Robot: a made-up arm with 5 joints.
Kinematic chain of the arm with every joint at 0, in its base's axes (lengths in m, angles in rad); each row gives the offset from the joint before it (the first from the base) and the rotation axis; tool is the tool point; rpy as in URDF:
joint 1: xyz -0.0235 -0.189 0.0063 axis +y
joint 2: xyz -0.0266 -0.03 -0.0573 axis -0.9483 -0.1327 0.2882
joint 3: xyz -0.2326 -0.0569 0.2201 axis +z
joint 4: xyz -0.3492 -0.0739 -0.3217 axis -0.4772 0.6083 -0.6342
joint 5: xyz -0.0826 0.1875 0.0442 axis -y
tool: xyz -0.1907 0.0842 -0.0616 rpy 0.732 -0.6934 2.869
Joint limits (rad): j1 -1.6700..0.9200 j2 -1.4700..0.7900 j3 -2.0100..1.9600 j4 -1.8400..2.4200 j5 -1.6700..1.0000
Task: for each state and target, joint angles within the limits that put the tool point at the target. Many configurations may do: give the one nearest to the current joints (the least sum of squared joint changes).
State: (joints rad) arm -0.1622 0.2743 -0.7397 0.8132 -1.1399
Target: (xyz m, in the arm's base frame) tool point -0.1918 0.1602 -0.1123
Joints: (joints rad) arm -0.1831 0.0930 -0.9971 0.7842 -1.1087
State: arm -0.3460 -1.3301 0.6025 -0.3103 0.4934
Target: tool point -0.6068 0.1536 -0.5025
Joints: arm -0.8700 -1.2028 0.1596 -0.2953 0.7285
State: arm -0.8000 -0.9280 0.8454 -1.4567 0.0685
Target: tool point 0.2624 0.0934 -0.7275
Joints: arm -0.9175 -1.4583 1.5780 -1.8400 0.0666
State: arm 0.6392 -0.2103 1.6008 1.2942 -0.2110
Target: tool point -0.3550 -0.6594 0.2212
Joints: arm 0.7804 0.4941 1.9600 1.5127 -0.8811
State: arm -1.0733 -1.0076 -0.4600 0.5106 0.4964
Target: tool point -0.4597 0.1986 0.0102
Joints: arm -1.1284 -1.2435 -0.8531 0.6927 0.3798
